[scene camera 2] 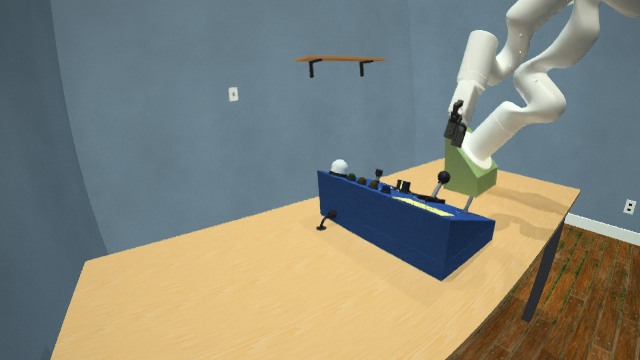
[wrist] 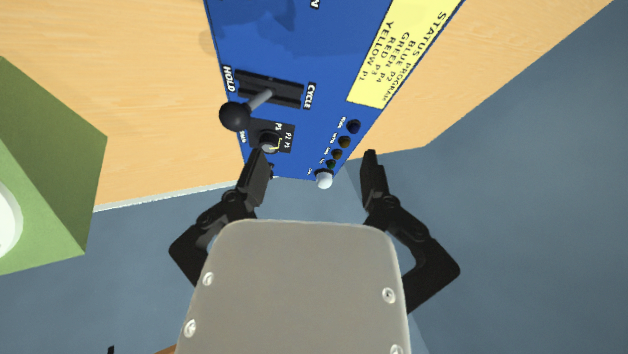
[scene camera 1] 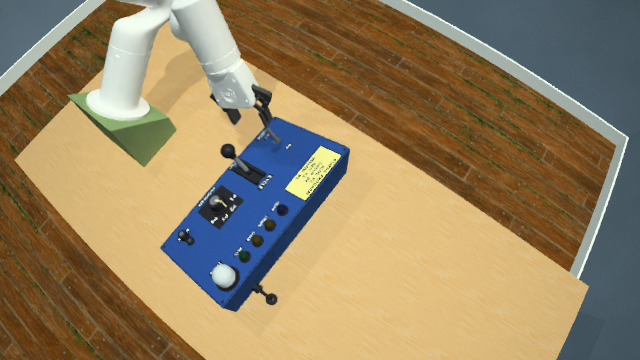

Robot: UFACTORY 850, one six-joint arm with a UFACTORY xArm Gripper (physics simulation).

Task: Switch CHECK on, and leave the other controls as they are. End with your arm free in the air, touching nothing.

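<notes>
A blue control box (scene camera 1: 305, 145) (scene camera 2: 390, 225) (wrist: 325, 65) stands on the table. At its end near the yellow plate, a thin grey toggle lever (scene camera 1: 273, 135) (scene camera 2: 468, 204) leans toward the arm's side, away from the ON mark (scene camera 1: 288, 146); its other label is too small and partly covered to read. The lever does not show in the wrist view. No CHECK label is readable. My gripper (scene camera 1: 251, 120) (scene camera 2: 455, 136) (wrist: 313, 159) is open and empty, in the air above the box's arm-side edge. In scene camera 1 one finger overlaps the grey lever's top; scene camera 2 shows a gap.
A ball-topped lever (scene camera 1: 227, 150) (scene camera 2: 443, 177) (wrist: 234, 116) leans to HOLD. Beyond are the PROGRAM knob (scene camera 1: 217, 202) (wrist: 270, 142), a small black toggle (scene camera 1: 185, 236) and a white dome (scene camera 1: 223, 275) (scene camera 2: 339, 167) (wrist: 324, 180). A black crank (scene camera 1: 270, 298) sticks out from the side.
</notes>
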